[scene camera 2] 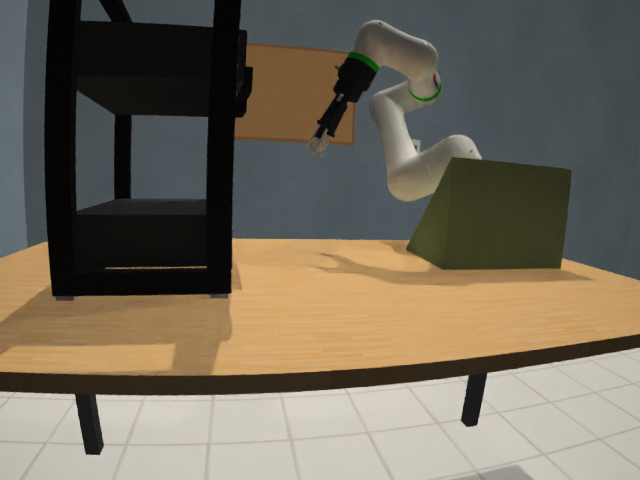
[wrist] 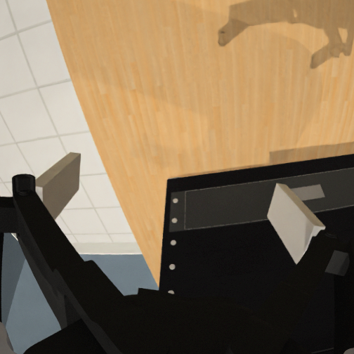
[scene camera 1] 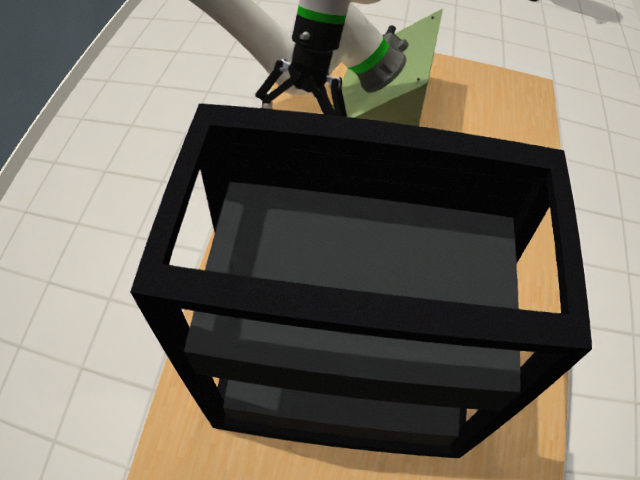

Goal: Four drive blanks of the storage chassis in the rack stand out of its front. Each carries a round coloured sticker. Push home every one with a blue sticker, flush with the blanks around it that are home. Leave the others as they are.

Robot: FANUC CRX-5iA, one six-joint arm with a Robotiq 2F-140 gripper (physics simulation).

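Note:
The black rack (scene camera 1: 361,310) (scene camera 2: 219,155) (wrist: 181,255) stands on the table. Its upper chassis (scene camera 1: 382,253) (scene camera 2: 144,51) has dark parts (scene camera 2: 244,90) standing out of its front, seen edge-on in scene camera 2. I cannot tell single drive blanks there, and no coloured sticker shows in any view. My gripper (scene camera 1: 302,107) (scene camera 2: 319,143) (wrist: 177,186) is open with nothing between its fingers. It is apart from the rack's front, tilted downward, with its tips lower than the upper chassis. In scene camera 1 the rack's top bar partly hides it.
A lower unit (scene camera 1: 361,415) (scene camera 2: 142,237) (wrist: 225,207) sits near the rack's bottom; a pale label (wrist: 309,192) shows on its front. The green pedestal (scene camera 1: 419,51) (scene camera 2: 506,217) stands behind the arm on the wooden table (scene camera 1: 506,103) (scene camera 2: 336,315) (wrist: 150,100). A brown board (scene camera 2: 299,93) hangs on the wall.

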